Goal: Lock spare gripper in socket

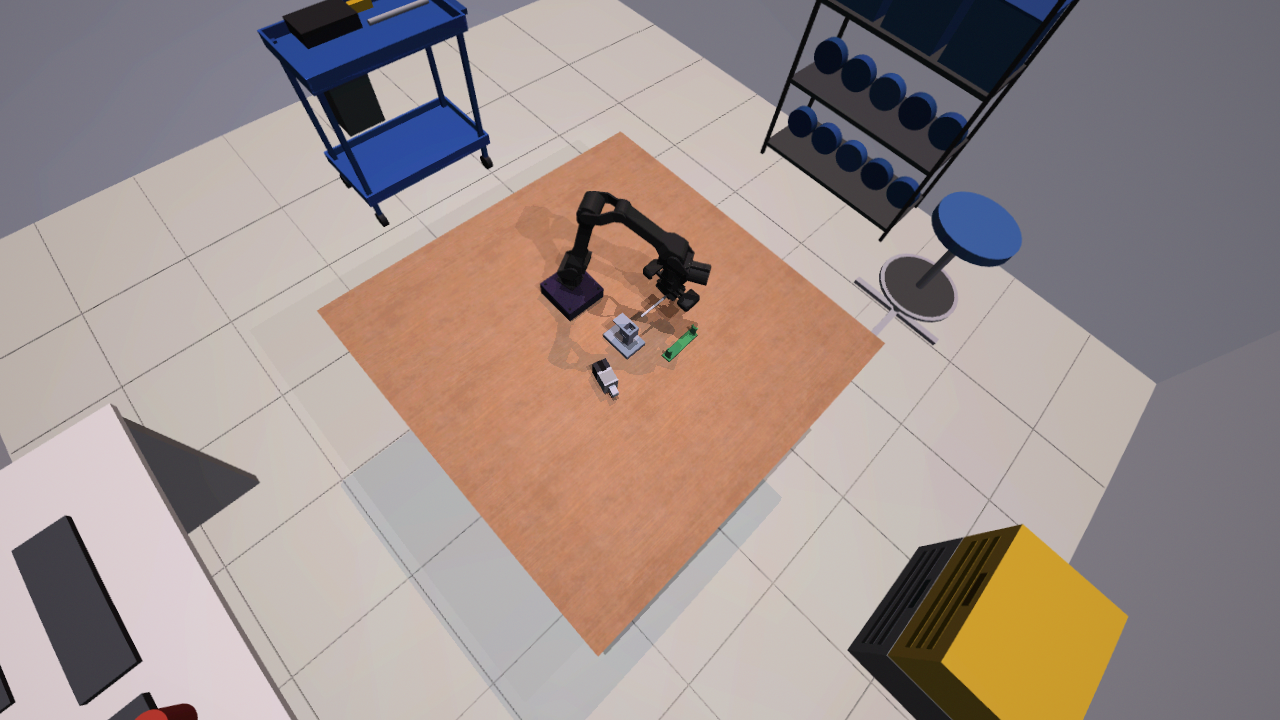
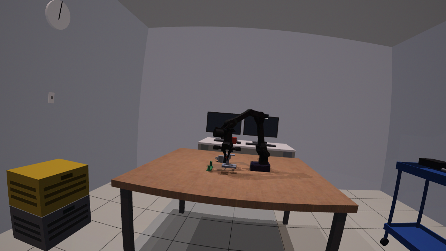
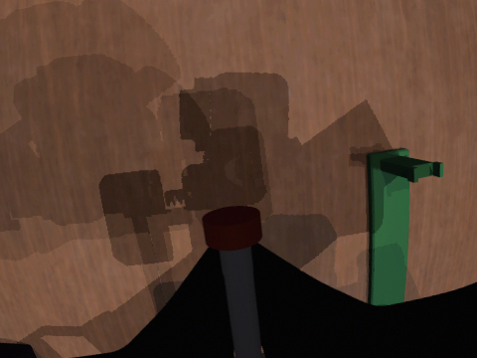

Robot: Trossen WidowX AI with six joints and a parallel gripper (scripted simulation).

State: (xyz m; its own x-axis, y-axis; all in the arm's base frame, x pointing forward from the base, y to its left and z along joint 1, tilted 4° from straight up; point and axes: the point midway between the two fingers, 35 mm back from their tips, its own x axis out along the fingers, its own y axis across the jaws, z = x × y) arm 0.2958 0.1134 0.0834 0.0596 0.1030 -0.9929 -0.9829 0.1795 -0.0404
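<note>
The green pin cradle lies 11 cm ahead of my gripper tip, 7 cm to the right of it and 6 cm below it. Round my gripper tip: spare gripper: 32 cm to the right, 5 cm below; then grey mount: 17 cm to the right, 4 cm behind, 3 cm below.
</note>
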